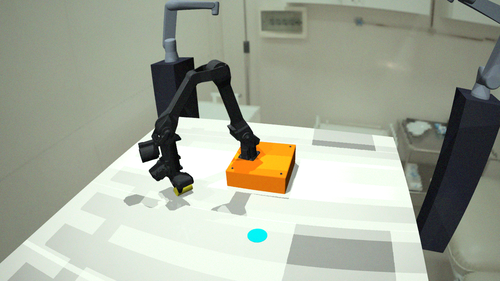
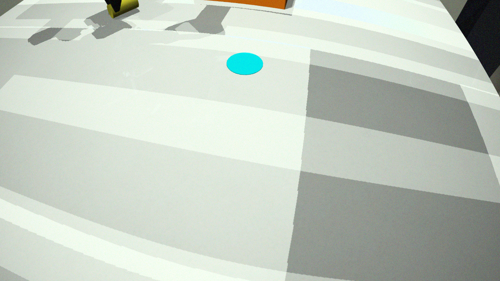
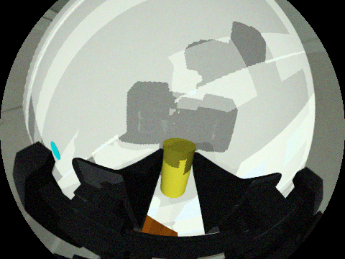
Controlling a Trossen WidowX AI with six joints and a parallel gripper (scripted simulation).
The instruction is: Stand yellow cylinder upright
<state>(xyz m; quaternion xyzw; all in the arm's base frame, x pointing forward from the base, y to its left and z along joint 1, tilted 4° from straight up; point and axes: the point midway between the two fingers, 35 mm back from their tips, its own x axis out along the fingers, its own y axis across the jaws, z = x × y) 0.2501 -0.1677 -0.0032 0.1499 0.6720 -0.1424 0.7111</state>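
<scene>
My gripper tip is 340 mm to the right of the cyan circle, 60 mm short of it and 20 mm above it. Round my gripper tip: yellow cylinder 20 mm behind, 10 mm to the left.
</scene>
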